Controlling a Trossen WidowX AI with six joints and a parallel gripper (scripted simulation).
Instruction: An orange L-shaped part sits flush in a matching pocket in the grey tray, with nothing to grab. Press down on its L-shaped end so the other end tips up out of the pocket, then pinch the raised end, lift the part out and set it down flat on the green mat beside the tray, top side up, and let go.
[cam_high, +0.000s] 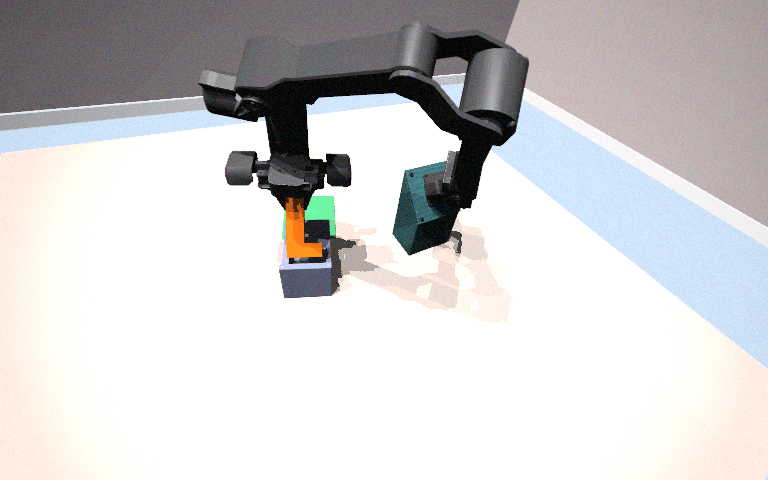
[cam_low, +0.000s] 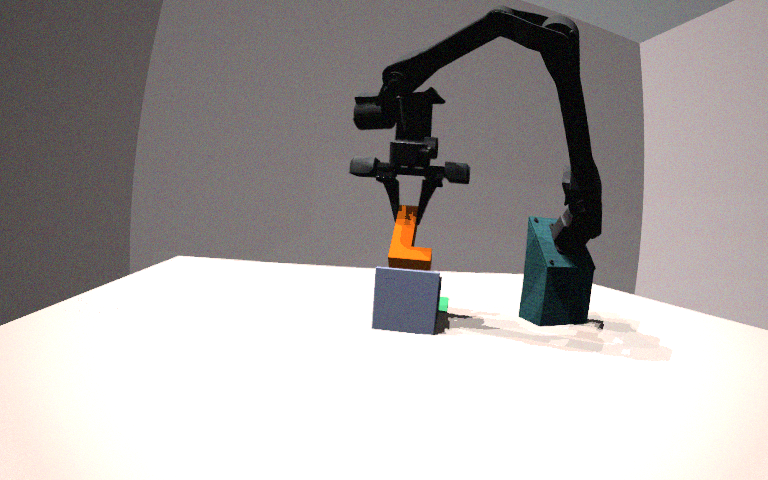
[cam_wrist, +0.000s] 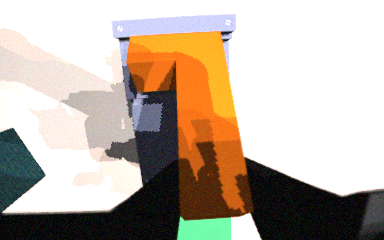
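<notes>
Right now the green mat is 170 mm below my gripper tip, 130 mm to the right of it and 60 mm behind it. Round my gripper tip: orange L-shaped part (40 mm to the left, 30 mm below).
</notes>
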